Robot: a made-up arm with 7 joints.
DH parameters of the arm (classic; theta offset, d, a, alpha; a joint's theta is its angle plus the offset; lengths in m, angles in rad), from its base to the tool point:
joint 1: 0 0.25 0 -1.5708
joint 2: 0 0 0 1.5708
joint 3: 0 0.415 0.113 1.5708
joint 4: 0 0 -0.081 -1.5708
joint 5: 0 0.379 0 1.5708
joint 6: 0 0 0.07 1.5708
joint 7: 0 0 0 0
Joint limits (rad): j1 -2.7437..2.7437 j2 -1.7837..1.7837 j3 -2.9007..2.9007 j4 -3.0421..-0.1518 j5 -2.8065..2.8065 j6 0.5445..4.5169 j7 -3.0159..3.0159
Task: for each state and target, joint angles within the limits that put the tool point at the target. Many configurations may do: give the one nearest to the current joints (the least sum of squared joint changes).
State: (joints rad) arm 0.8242 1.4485 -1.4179 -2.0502 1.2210 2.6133 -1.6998
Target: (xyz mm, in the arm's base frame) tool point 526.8 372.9 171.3
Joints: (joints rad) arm 1.5496 1.4154 -1.2029 -1.9301 1.2108 2.6769 -1.6998
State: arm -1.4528 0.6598 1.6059 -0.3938 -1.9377 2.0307 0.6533
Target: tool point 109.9 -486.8 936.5
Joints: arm -1.5798 0.6854 1.6174 -0.1518 -1.9427 2.5216 0.6533
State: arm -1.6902 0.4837 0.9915 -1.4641 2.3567 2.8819 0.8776
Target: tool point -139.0 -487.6 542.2
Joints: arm -2.2246 0.0609 0.4884 -1.8975 2.3810 3.0566 0.8776
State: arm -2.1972 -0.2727 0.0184 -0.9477 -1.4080 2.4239 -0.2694
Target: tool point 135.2 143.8 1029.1
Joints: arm -2.1334 -0.8613 -0.0479 -1.1754 -1.4801 2.6043 -0.2694
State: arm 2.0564 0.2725 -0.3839 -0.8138 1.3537 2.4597 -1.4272
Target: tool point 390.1 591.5 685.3
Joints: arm 1.4237 0.5491 -0.6326 -1.0472 1.3755 2.4233 -1.4272
